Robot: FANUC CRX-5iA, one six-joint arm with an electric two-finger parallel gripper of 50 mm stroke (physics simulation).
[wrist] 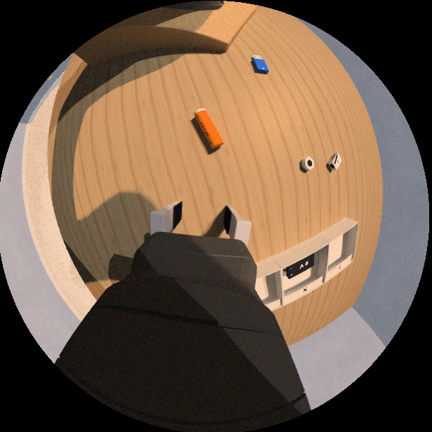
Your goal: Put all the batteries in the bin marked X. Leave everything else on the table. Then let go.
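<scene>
An orange cylindrical battery (209, 129) with a pale end lies on the table, ahead of the fingers. My gripper (202, 212) is open with nothing between its fingers, behind the orange battery in the view. A white bin tray (309, 246) stands at the lower right, its compartments side by side. A black 9V battery (301, 267) lies in the compartment marked X. Another compartment, to the right of it, is bare inside. The compartment on the left is partly hidden by the gripper body.
A blue USB stick (260, 65) lies at the upper right on the wooden table (150, 150). A white hex nut (308, 163) and a small white sharpener-like block (334, 162) lie to the right. A wooden block (190, 38) stands at the top left.
</scene>
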